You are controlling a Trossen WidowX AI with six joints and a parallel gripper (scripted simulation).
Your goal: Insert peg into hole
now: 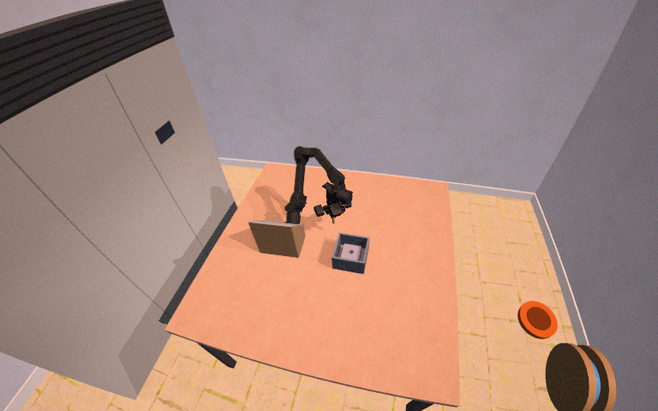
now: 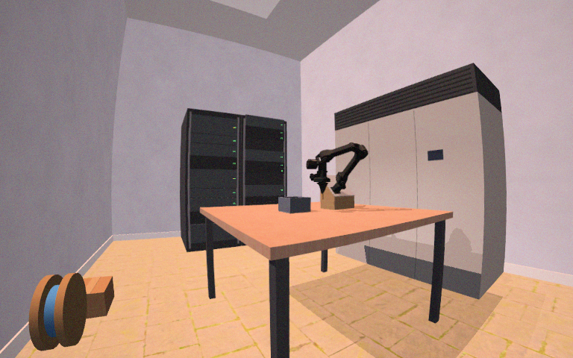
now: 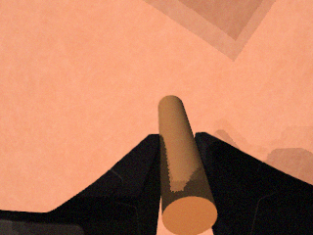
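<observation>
My gripper is now 16 cm to the left of the pale plate, 11 cm short of it and 11 cm above it. From my hand the other things lie so: box 16 cm to the right, 13 cm below, 11 cm ahead; peg 4 cm below.
</observation>
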